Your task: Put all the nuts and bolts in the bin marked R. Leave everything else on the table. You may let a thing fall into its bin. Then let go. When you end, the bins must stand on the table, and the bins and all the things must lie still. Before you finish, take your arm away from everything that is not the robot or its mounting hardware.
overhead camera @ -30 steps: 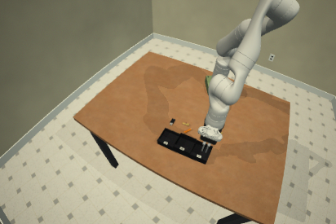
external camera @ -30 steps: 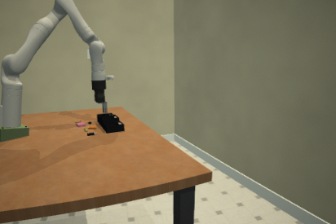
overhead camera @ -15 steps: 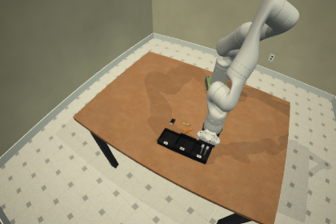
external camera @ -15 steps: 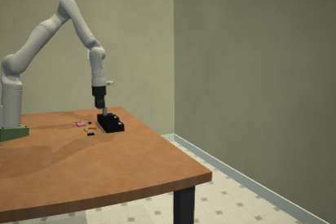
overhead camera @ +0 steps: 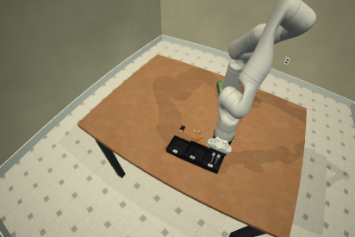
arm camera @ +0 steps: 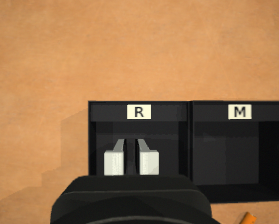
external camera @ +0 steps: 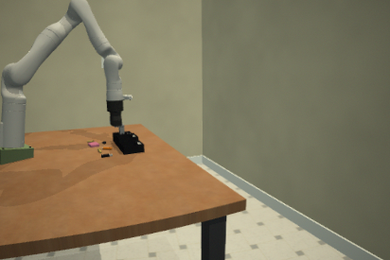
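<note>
Now: hand 9 cm past the dark hex nut and 3 cm above it. The rest, counted from my hand: pink eraser 14 cm behind, 3 cm below, 1 cm to the right; orange marker 11 cm to the right, 10 cm behind, 3 cm below; black bin tray 9 cm to the right, 1 cm below.
</note>
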